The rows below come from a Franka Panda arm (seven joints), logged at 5 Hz.
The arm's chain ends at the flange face. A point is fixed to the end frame.
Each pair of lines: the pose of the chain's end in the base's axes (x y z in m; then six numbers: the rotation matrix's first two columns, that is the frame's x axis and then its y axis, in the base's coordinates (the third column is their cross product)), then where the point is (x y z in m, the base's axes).
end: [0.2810 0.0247 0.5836 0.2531 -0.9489 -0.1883 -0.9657 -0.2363 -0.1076]
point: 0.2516 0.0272 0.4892
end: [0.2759 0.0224 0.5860 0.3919 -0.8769 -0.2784 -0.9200 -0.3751 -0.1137]
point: 0.2436 0.0285 0.4927
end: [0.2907 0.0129 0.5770 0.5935 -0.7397 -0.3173 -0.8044 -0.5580 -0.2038]
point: 0.2625 0.0200 0.4824
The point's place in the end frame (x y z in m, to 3 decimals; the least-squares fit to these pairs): 0.008 0.038 0.091
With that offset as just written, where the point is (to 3 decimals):
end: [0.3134 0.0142 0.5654 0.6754 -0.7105 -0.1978 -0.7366 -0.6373 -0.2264]
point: 0.294 0.011 0.468
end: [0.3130 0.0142 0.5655 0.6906 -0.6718 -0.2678 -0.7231 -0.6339 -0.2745]
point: 0.292 0.020 0.469
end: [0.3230 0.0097 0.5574 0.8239 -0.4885 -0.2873 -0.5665 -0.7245 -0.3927]
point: 0.307 0.023 0.461
